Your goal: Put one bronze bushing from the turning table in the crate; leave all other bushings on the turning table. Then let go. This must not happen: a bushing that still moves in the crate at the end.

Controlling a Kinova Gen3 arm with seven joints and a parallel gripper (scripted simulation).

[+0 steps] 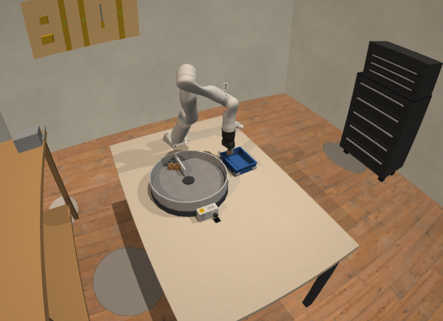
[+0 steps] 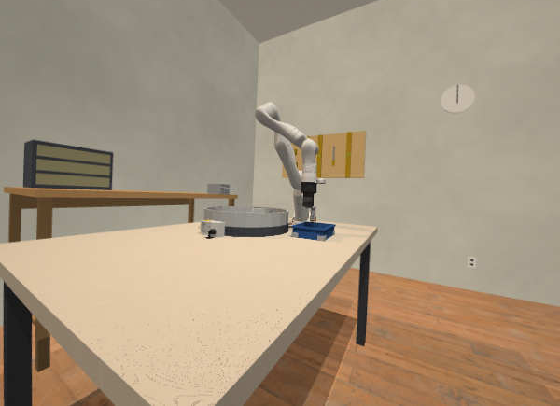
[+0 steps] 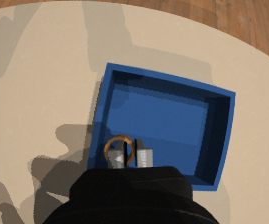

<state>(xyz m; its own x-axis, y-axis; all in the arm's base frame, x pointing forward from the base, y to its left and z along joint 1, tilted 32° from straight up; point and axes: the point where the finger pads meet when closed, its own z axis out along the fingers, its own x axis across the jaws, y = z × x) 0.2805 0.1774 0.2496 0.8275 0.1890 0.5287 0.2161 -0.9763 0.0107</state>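
The blue crate lies 4 cm ahead of my hand, 3 cm to the left of it and 6 cm below it. The rest, counted from my hand: grey turning table (10 cm ahead, 32 cm to the right, 3 cm below).
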